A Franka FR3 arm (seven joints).
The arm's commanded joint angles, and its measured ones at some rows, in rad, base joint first. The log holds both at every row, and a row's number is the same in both.
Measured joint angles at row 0:
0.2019, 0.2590, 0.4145, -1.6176, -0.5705, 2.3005, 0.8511
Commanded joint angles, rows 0 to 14:
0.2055, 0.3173, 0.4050, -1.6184, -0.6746, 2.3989, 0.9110
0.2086, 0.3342, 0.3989, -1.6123, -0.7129, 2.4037, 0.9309
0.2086, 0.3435, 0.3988, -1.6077, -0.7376, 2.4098, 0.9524
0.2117, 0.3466, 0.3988, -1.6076, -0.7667, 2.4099, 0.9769
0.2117, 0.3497, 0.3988, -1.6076, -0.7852, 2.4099, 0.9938
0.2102, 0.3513, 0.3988, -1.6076, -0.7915, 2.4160, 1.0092
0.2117, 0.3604, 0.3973, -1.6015, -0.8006, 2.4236, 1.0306
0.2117, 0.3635, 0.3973, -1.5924, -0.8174, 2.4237, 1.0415
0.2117, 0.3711, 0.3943, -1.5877, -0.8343, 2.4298, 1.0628
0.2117, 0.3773, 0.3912, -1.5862, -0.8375, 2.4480, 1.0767
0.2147, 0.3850, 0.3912, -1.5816, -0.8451, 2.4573, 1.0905
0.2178, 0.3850, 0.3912, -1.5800, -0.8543, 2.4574, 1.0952
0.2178, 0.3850, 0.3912, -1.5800, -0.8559, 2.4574, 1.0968
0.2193, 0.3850, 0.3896, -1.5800, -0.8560, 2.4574, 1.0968
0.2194, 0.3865, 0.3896, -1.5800, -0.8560, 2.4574, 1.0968
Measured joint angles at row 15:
0.2048, 0.3674, 0.3999, -1.6023, -0.8287, 2.4429, 1.0666
